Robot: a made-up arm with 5 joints. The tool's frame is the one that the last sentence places.
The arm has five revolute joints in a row. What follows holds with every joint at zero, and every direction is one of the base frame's. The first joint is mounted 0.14 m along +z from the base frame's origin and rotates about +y. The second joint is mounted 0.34 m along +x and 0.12 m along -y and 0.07 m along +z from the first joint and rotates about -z. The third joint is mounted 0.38 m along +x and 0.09 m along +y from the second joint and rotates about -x. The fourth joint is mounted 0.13 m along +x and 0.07 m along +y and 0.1 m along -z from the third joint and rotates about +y. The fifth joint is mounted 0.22 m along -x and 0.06 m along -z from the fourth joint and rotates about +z. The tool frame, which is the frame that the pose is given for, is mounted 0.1 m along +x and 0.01 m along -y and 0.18 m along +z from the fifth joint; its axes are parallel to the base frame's.
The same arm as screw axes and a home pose.
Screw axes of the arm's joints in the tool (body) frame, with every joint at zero. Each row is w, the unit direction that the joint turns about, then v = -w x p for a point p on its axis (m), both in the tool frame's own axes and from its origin. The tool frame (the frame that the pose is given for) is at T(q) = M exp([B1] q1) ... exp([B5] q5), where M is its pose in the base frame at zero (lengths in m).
B1 = (0, 1, 0, 0.0900, 0.0000, -0.7300)
B2 = (0, 0, -1, 0.1500, -0.3900, 0.0000)
B3 = (-1, 0, 0, 0.0000, 0.0200, -0.0600)
B4 = (0, 1, 0, 0.1200, 0.0000, 0.1200)
B5 = (0, 0, 1, 0.0100, 0.1000, 0.0000)
M: xyz 0.7300 0.0300 0.2300 (m) quaternion w x y z 1 0 0 0

